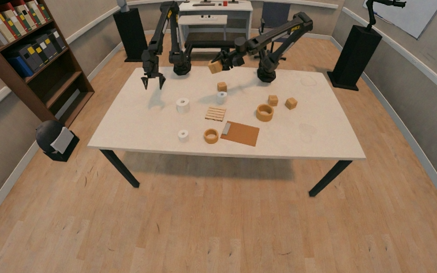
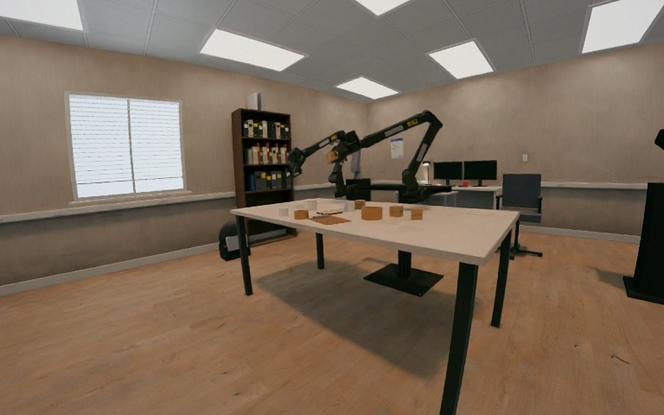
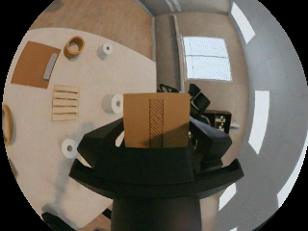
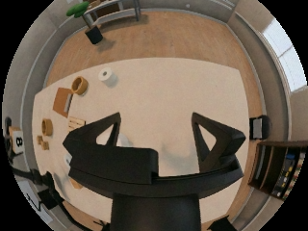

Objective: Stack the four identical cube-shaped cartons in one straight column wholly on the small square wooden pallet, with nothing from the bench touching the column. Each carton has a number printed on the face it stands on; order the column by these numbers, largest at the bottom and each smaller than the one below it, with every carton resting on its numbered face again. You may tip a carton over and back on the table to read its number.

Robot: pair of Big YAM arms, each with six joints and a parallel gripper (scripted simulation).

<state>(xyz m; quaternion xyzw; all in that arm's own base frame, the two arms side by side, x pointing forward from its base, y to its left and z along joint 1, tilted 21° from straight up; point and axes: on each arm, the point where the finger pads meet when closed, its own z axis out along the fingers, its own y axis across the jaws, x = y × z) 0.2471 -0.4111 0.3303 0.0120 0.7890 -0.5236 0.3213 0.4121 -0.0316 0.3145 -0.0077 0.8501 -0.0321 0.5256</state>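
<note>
Right now my left hand is 1 cm to the right of the carton. Round my left hand: wooden pallet 3 cm ahead, 34 cm below.
</note>
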